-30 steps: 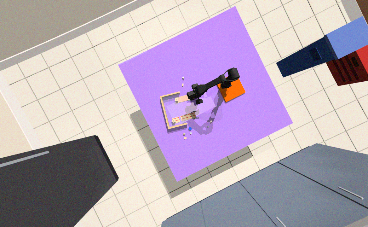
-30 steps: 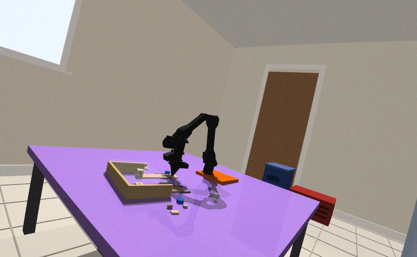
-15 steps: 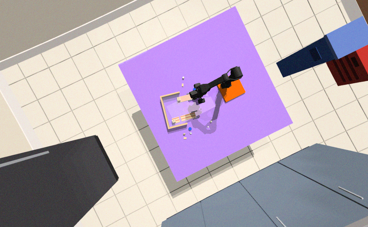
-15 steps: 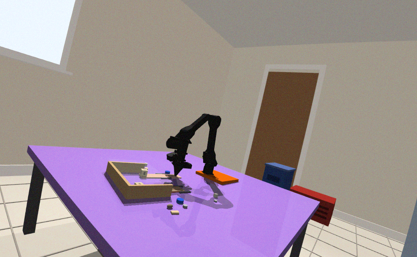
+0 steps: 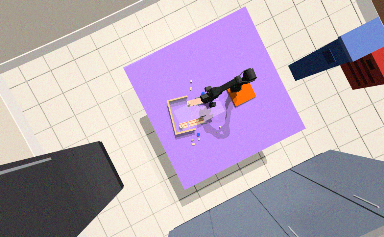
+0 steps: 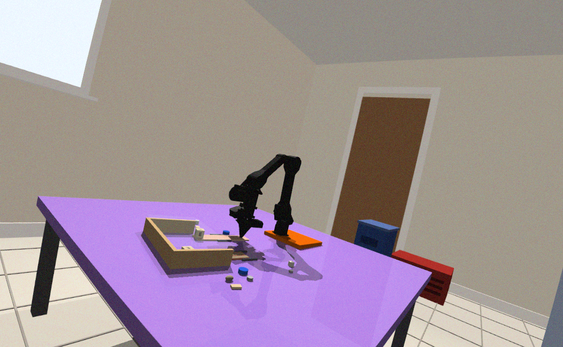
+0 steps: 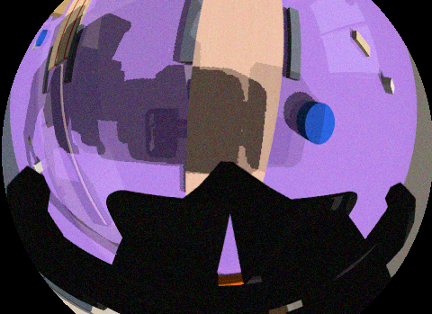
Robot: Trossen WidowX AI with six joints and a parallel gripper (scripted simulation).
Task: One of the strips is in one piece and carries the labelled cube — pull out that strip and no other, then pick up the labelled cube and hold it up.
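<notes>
Now: gripper tip 90 mm short of the tan strip.
</notes>
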